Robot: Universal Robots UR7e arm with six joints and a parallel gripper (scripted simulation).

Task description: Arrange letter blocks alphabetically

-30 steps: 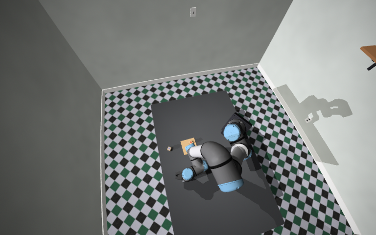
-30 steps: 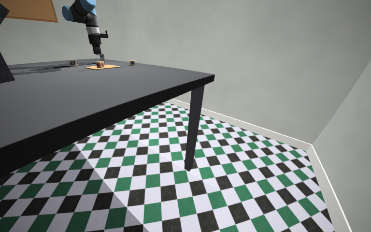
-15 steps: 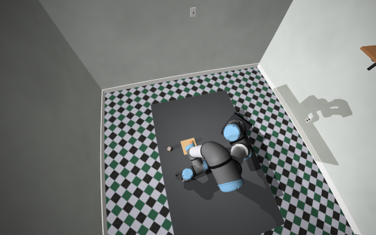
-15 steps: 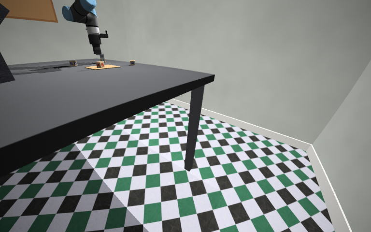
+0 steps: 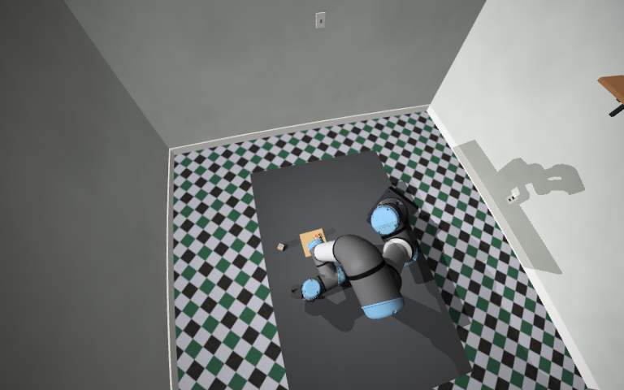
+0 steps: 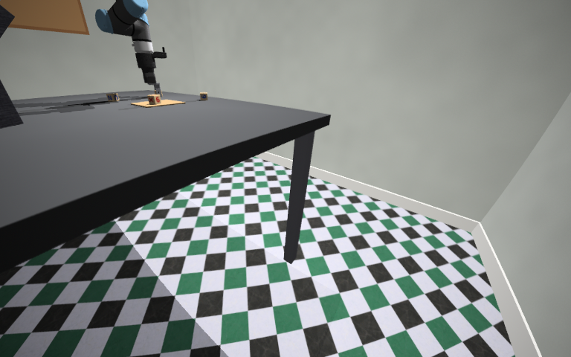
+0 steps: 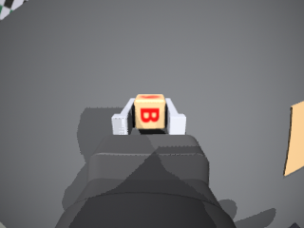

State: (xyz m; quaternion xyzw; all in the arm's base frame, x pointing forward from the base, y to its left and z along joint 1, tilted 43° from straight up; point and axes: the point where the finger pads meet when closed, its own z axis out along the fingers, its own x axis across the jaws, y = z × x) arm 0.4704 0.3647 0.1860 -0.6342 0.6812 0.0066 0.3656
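My gripper is now 20 mm past the mat, 300 mm to the left of it and 20 mm above it. Round my hand: G block: 30 mm behind, 330 mm to the right.
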